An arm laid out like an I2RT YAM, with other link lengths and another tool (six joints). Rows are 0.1 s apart.
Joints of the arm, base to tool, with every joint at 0 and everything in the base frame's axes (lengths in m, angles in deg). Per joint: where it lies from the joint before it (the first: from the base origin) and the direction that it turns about. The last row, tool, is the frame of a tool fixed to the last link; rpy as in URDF.
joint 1: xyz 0 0 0.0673 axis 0 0 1
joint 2: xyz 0.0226 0.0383 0.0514 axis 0 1 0
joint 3: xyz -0.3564 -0.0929 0 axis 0 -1 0
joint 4: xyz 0.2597 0.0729 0.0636 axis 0 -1 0
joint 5: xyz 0.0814 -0.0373 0.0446 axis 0 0 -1
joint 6: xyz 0.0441 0 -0.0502 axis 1 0 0
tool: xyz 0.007 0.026 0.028 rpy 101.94 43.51 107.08
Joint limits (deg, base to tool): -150..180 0..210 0..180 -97..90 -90..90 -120..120
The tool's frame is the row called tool.
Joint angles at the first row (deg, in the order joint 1, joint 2, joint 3, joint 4, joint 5, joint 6):
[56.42 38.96 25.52 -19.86 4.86 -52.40]
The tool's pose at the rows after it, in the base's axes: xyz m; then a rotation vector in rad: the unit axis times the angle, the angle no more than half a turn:
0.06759, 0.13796, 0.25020, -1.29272, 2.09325, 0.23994
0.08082, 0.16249, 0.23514, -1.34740, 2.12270, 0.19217
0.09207, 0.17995, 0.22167, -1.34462, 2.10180, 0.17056
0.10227, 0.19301, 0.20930, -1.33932, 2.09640, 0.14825
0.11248, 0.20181, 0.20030, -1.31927, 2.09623, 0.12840
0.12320, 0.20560, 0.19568, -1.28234, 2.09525, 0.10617
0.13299, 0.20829, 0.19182, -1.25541, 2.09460, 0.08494
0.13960, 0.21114, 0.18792, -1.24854, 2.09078, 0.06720
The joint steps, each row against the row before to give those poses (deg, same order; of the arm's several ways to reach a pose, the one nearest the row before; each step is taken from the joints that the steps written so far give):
[2.34 10.14 0.02 5.01 0.77 -1.44]
[0.64 8.94 -0.22 5.59 0.55 -0.90]
[0.06 6.06 -1.40 8.20 0.96 -1.01]
[-0.37 5.31 -0.85 6.29 0.67 -0.74]
[-0.89 4.06 -0.44 4.90 0.59 -0.52]
[-1.54 2.47 -0.19 3.61 0.66 -0.62]
[-1.44 2.14 0.02 2.77 0.39 -0.74]
[-0.79 1.88 0.11 2.01 0.22 -0.83]

